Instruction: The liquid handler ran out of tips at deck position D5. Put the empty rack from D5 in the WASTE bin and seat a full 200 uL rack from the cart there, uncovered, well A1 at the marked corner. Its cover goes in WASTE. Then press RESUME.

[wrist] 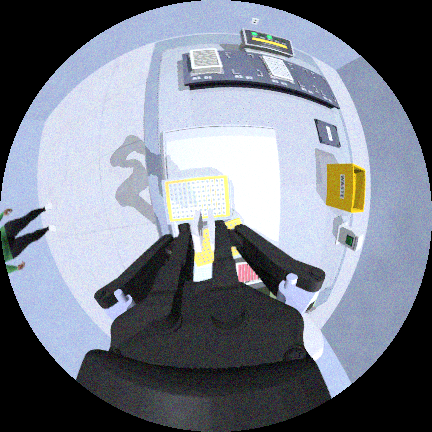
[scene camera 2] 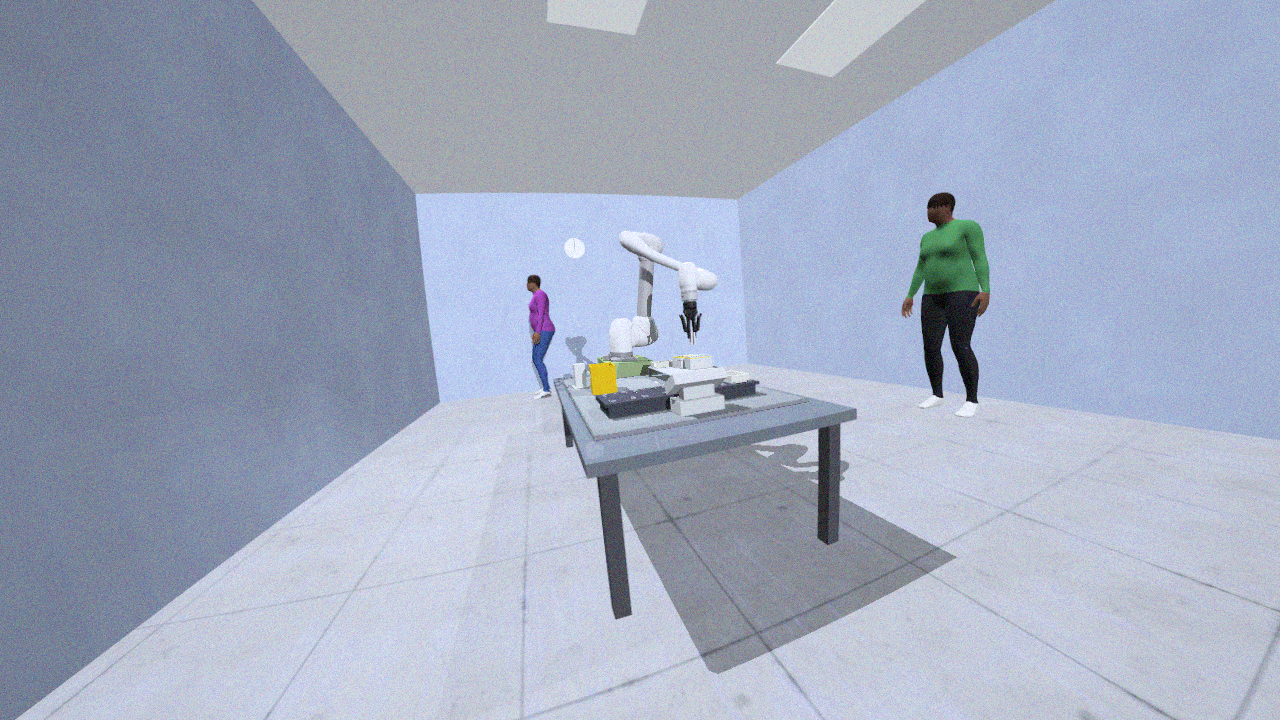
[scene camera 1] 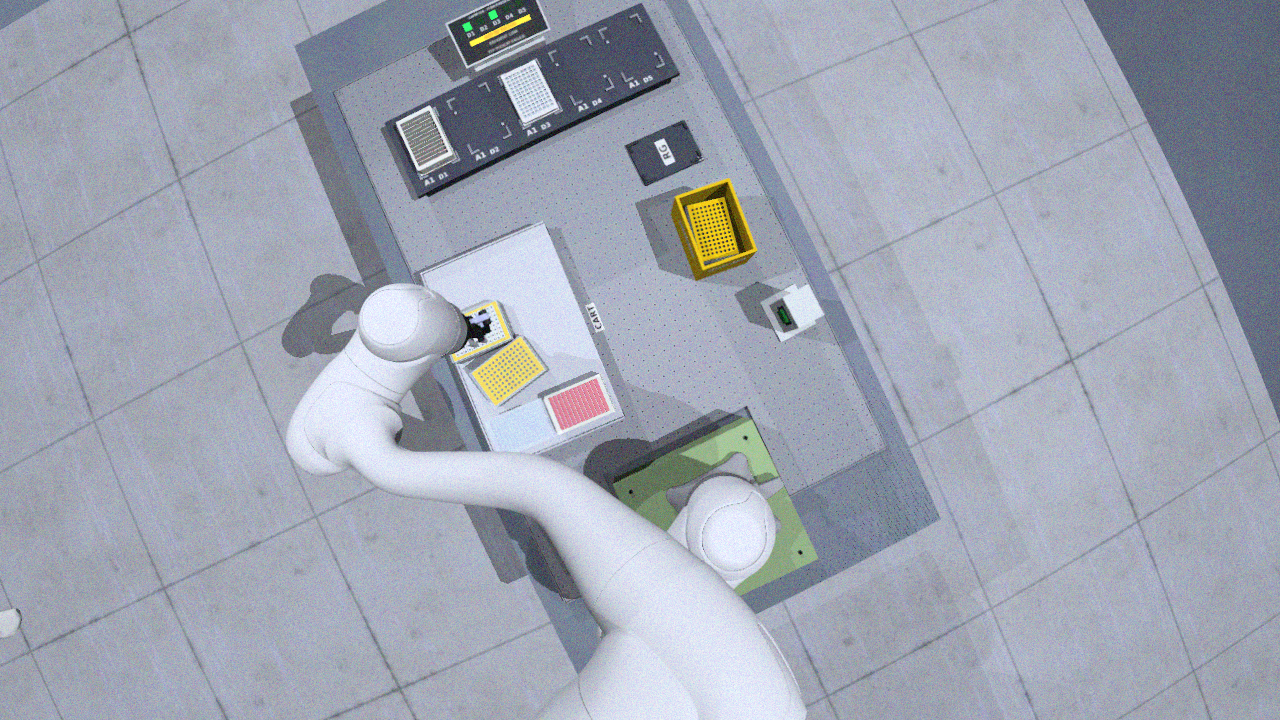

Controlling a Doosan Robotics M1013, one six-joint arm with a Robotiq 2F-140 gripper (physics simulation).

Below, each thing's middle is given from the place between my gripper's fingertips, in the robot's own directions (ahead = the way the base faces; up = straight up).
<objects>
Right now the cart tray (scene camera 1: 522, 271) is 3 cm behind my hand, 5 cm to the right of it and 13 cm below it. Round my hand: white box with green button (scene camera 1: 792, 310) (24 cm behind, 60 cm to the right, 12 cm below); yellow waste bin (scene camera 1: 745, 243) (1 cm behind, 52 cm to the right, 12 cm below).
</objects>
